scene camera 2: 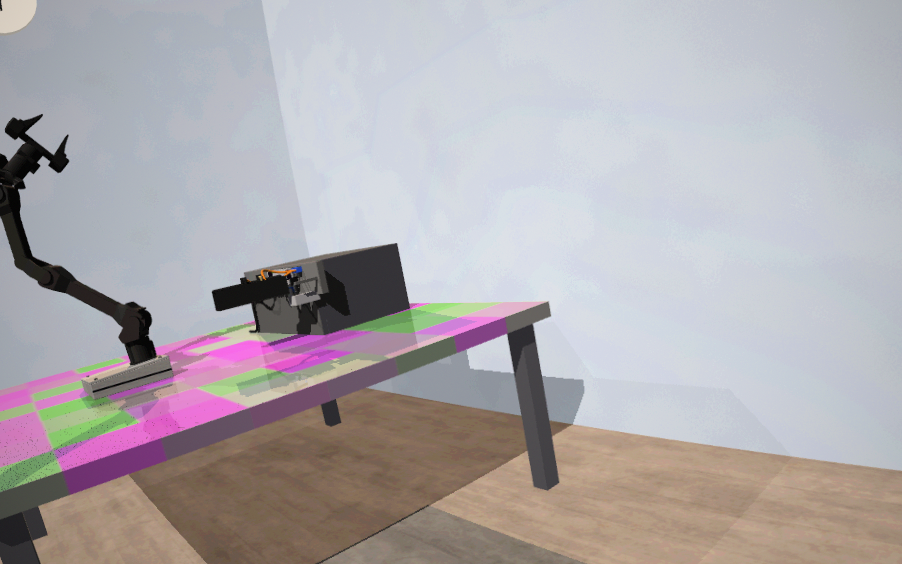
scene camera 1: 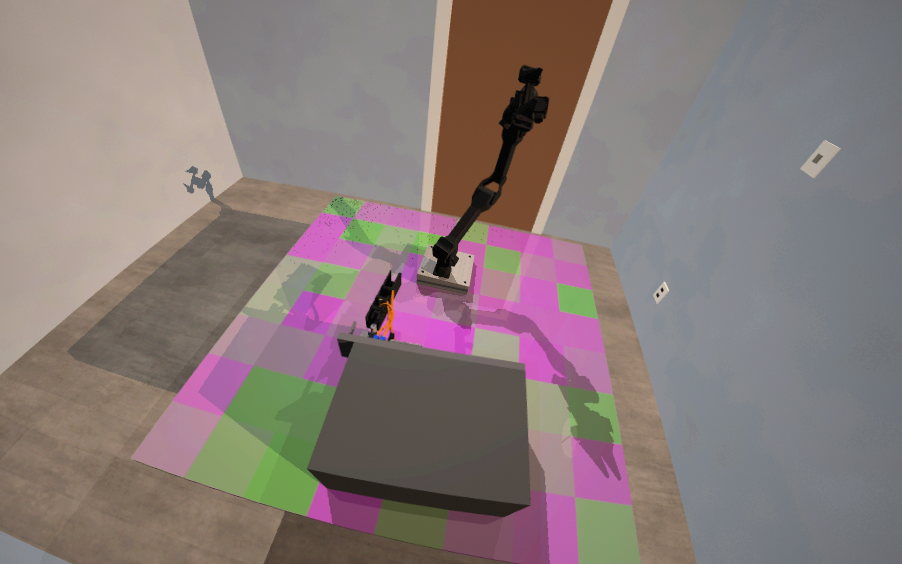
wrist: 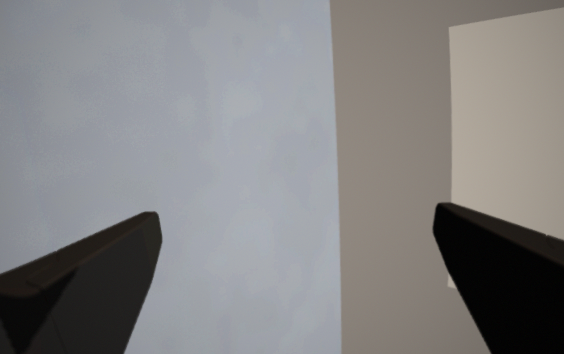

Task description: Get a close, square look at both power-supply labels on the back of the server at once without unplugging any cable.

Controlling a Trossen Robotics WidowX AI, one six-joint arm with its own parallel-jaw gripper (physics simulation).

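Frame: origin at the arm's base, x ahead, y left, z up, level; centimetres.
Where they show: gripper, fingertip midpoint: (scene camera 2: pixel 55 125) (scene camera 1: pixel 538 83) (wrist: pixel 298 222); arm's base at its link origin: (scene camera 2: pixel 143 360) (scene camera 1: pixel 442 271).
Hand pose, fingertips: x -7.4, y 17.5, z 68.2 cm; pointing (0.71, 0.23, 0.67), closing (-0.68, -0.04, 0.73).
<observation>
Each offset is from my fingertips to the top centre of the thing. "*": to the spot under its first point.
The server, a dark grey box (scene camera 1: pixel 425 425) (scene camera 2: pixel 365 292), sits on the table. Its back faces the arm's base. A black cable-management arm (scene camera 1: pixel 377 311) (scene camera 2: pixel 246 293) sticks out from one side of that back, with orange cables @(* dx +41.2, dy -27.3, dz -56.6 cm) (scene camera 1: pixel 390 312) (scene camera 2: pixel 278 271) and blue plugs @(dx +53.5, dy -27.5, dz -53.1 cm) (scene camera 1: pixel 378 337) (scene camera 2: pixel 297 270) by it. The power-supply labels cannot be made out in any view. My gripper (scene camera 2: pixel 54 126) (wrist: pixel 298 222) is open and empty, raised high above the table and well apart from the server. The wrist view shows walls between the fingers; the server does not show there.
The table (scene camera 1: pixel 299 352) (scene camera 2: pixel 432 359) has a magenta and green checked top. The arm's pale base plate (scene camera 1: pixel 458 274) (scene camera 2: pixel 126 379) stands on it, behind the server. A brown door (scene camera 1: pixel 478 79) is beyond the arm. A pale panel (wrist: pixel 505 125) shows at the right of the wrist view.
</observation>
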